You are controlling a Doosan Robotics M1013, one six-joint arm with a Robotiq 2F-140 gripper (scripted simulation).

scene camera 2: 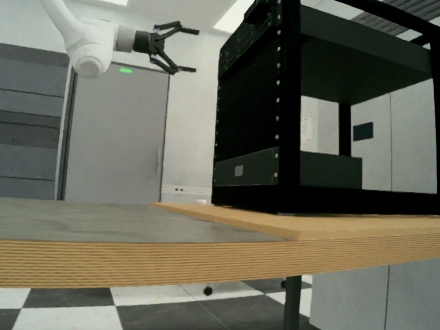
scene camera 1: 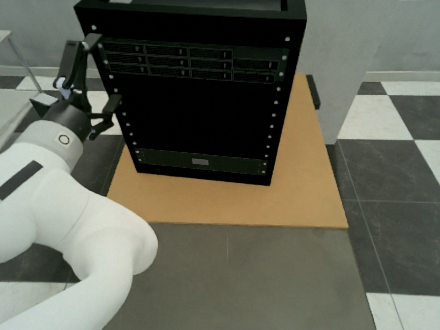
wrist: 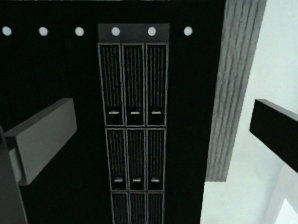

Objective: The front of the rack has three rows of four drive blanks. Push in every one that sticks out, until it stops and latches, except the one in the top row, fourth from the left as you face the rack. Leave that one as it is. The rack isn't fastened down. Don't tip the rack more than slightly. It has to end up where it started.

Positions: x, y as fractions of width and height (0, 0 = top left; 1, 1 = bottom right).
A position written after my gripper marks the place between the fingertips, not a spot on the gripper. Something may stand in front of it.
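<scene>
In scene camera 1 you'd see my gripper (scene camera 1: 0.25, 0.21), plus a black rack (scene camera 1: 0.52, 0.40) and a tan board (scene camera 1: 0.69, 0.59). Scene camera 2 gives me the rack (scene camera 2: 0.59, 0.50) and the gripper (scene camera 2: 0.45, 0.16). And with the wrist view, it's the rack (wrist: 0.19, 0.25) again, along with my gripper (wrist: 0.55, 0.51).
</scene>
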